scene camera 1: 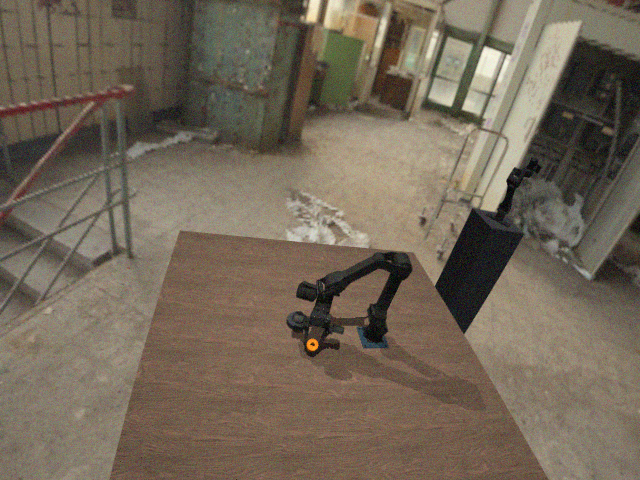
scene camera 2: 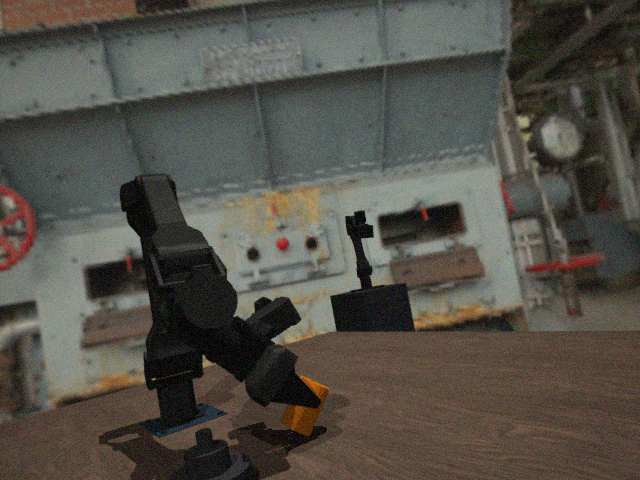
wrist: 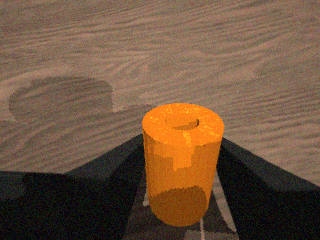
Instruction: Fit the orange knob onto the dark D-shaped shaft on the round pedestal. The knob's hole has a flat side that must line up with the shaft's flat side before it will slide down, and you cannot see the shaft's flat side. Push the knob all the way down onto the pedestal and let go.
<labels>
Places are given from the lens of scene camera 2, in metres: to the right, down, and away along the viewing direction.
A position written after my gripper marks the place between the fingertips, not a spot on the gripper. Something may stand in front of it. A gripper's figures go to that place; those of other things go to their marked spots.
my gripper [scene camera 2: 314, 400]: -0.01, 0.20, 0.56
orange knob [scene camera 2: 301, 419]: -0.02, 0.22, 0.54
</labels>
